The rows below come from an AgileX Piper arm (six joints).
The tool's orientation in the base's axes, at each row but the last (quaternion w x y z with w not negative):
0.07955, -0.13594, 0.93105, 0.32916
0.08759, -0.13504, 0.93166, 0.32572
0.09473, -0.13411, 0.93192, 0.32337
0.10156, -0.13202, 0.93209, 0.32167
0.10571, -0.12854, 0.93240, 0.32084
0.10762, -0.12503, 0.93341, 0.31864
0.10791, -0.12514, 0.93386, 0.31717
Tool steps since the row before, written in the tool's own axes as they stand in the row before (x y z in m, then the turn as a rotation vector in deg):
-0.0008, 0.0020, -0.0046, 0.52, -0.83, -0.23
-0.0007, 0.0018, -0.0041, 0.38, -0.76, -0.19
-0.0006, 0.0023, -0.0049, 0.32, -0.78, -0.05
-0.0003, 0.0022, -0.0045, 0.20, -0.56, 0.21
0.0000, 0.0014, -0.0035, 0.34, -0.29, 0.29
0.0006, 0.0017, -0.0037, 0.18, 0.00, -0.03
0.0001, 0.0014, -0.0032, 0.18, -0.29, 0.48
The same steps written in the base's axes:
-0.0001, -0.0013, 0.0049, -0.25, -0.87, -0.44
-0.0002, -0.0011, 0.0044, -0.14, -0.76, -0.39
-0.0006, -0.0012, 0.0053, -0.06, -0.68, -0.50
-0.0009, -0.0011, 0.0048, 0.01, -0.33, -0.54
-0.0008, -0.0011, 0.0035, -0.20, -0.10, -0.48
-0.0015, -0.0011, 0.0037, -0.17, -0.05, -0.03
-0.0009, -0.0009, 0.0032, -0.02, 0.04, -0.59

